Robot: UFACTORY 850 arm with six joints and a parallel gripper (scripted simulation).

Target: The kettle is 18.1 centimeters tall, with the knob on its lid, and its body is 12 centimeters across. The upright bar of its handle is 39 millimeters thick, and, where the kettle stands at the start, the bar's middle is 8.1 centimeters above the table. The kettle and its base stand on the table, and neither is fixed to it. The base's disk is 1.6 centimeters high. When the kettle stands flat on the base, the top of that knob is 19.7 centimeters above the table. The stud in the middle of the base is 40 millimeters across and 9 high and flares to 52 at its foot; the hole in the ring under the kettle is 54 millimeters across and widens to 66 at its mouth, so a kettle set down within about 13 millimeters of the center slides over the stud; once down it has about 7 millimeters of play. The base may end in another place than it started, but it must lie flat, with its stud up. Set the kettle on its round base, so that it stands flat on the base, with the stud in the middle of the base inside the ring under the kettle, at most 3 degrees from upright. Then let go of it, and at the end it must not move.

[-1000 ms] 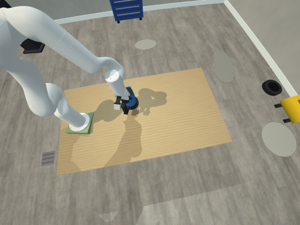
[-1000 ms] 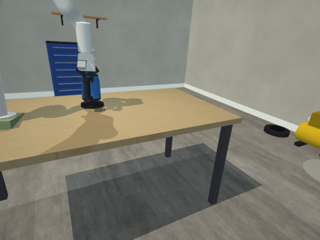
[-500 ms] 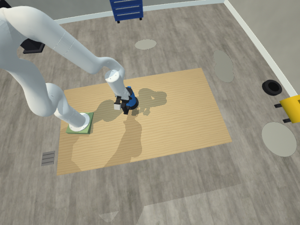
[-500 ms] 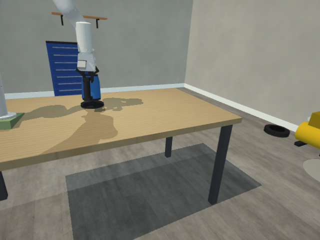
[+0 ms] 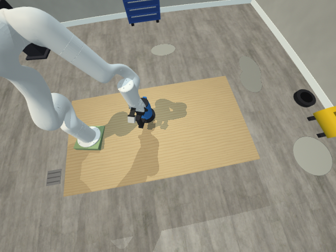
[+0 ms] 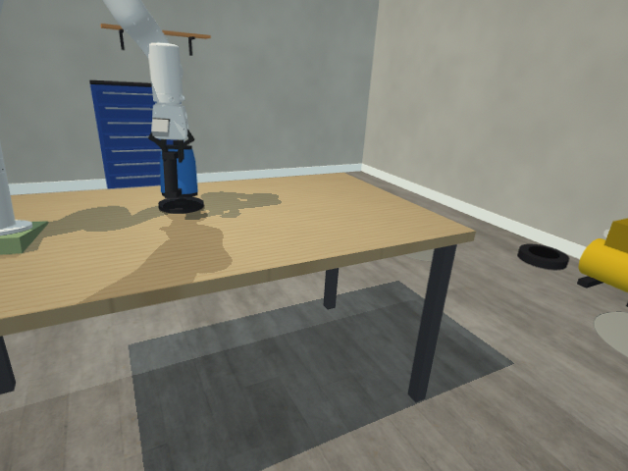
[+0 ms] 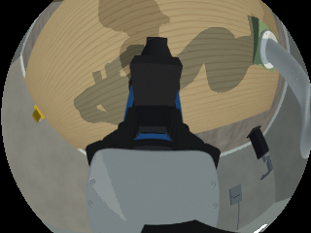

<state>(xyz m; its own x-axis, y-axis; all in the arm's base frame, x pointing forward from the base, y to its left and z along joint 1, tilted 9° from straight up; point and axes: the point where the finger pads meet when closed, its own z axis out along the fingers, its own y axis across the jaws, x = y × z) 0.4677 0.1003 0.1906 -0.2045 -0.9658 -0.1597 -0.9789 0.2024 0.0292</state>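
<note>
My gripper is now 1 cm short of the blue kettle, 3 cm to the right of it and 5 cm above it. The rest, counted from my hand: round black base 1 cm ahead, 6 cm to the left, 18 cm below.
</note>
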